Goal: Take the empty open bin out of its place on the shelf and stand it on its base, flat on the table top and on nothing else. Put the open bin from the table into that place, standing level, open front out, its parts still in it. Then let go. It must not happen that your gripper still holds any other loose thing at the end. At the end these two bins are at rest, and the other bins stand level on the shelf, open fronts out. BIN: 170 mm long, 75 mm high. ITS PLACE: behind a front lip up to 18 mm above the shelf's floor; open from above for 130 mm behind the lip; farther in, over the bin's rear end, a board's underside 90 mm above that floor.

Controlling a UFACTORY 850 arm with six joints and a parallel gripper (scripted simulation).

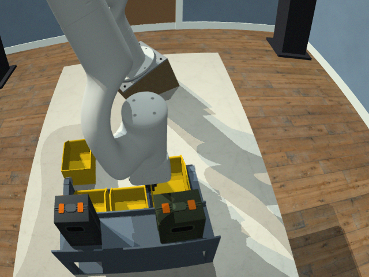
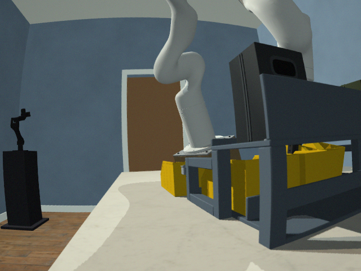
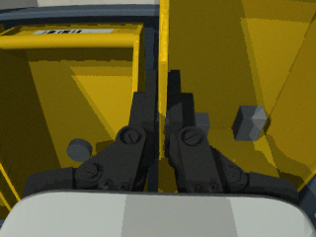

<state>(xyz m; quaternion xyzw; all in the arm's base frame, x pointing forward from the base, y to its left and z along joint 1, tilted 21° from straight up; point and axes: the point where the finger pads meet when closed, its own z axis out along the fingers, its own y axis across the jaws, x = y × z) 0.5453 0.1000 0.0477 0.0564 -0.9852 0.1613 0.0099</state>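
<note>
Now: hand 3 cm past the shelf lip, 7 cm to the left of it and 7 cm above it. Round my hand: dark grey case (17 cm ahead, 16 cm to the right, 8 cm above); then green case (15 cm ahead, 7 cm to the left, 7 cm above).
</note>
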